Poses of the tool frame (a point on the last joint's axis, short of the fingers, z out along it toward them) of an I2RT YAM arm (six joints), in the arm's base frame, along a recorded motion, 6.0 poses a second.
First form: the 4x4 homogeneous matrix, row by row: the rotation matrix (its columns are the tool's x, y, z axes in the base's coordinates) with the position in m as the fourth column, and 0 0 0 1 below. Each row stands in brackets.
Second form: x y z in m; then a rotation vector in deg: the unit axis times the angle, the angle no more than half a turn. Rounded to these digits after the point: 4 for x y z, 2 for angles.
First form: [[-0.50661 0.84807 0.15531 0.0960], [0.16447 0.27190 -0.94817 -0.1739], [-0.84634 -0.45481 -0.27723 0.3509], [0 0 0 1]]
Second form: 0.0960 -0.1739 0.3509 52.42 106.43 -72.64
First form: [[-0.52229 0.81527 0.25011 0.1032], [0.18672 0.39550 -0.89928 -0.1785], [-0.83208 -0.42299 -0.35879 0.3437], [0 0 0 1]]
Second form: 0.1032 -0.1785 0.3437 49.08 111.50 -64.76
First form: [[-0.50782 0.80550 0.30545 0.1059], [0.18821 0.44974 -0.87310 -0.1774], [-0.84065 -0.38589 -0.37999 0.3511], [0 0 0 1]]
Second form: 0.1059 -0.1774 0.3511 47.66 112.12 -60.39
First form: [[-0.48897 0.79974 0.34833 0.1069], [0.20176 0.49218 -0.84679 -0.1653], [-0.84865 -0.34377 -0.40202 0.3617], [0 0 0 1]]
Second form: 0.1069 -0.1653 0.3617 47.29 112.52 -56.21
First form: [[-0.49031 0.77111 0.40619 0.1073], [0.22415 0.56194 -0.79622 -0.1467], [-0.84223 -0.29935 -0.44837 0.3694], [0 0 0 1]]
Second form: 0.1073 -0.1467 0.3694 45.72 114.88 -50.33
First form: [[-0.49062 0.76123 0.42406 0.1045], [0.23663 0.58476 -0.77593 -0.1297], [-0.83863 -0.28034 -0.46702 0.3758], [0 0 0 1]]
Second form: 0.1045 -0.1297 0.3758 45.44 115.77 -48.10
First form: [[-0.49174 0.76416 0.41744 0.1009], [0.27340 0.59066 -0.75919 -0.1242], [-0.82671 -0.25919 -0.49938 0.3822], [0 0 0 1]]
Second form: 0.1009 -0.1242 0.3822 47.08 117.15 -46.21
